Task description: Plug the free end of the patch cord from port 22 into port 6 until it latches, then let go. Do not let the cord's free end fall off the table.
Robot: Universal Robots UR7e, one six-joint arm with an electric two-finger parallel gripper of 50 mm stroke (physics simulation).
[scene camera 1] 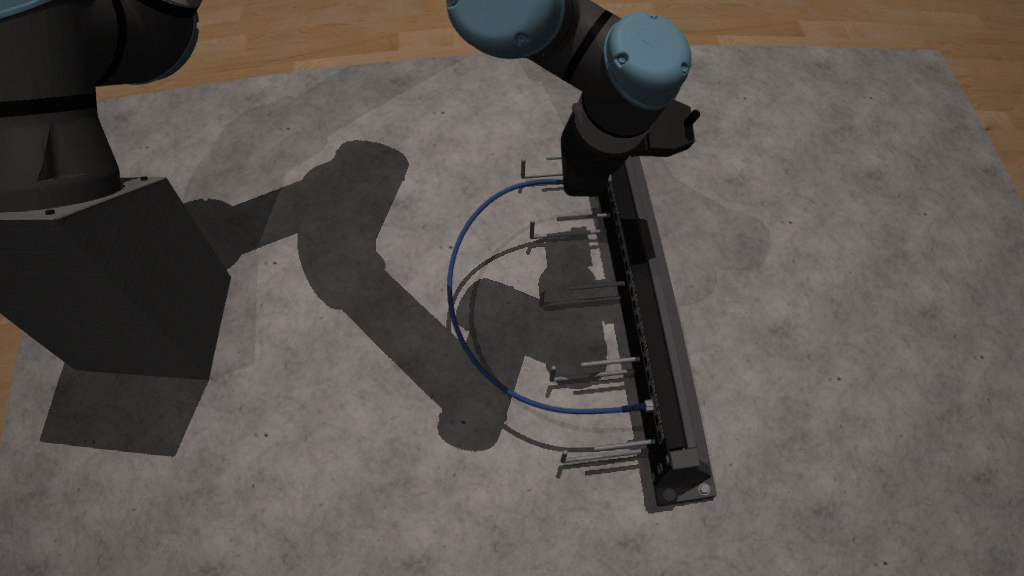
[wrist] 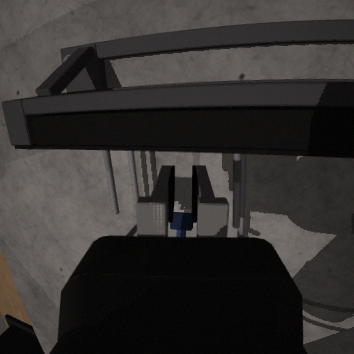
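Observation:
A blue patch cord bows in a wide arc over the table. One end is plugged into the black patch panel near its front end. The free end's plug, with a blue boot and a clear tip, sits between the fingers in the wrist view. My gripper is shut on this plug and holds it in front of the panel's port side, near the far end. A gap shows between the fingertips and the panel edge in the wrist view. The port faces and port numbers near the gripper are hidden.
Thin grey cable-guide rods stick out from the port side of the panel, with one rod right of the fingers and another rod to the left. A rear bar runs behind the panel. The arm's shadow lies across the table.

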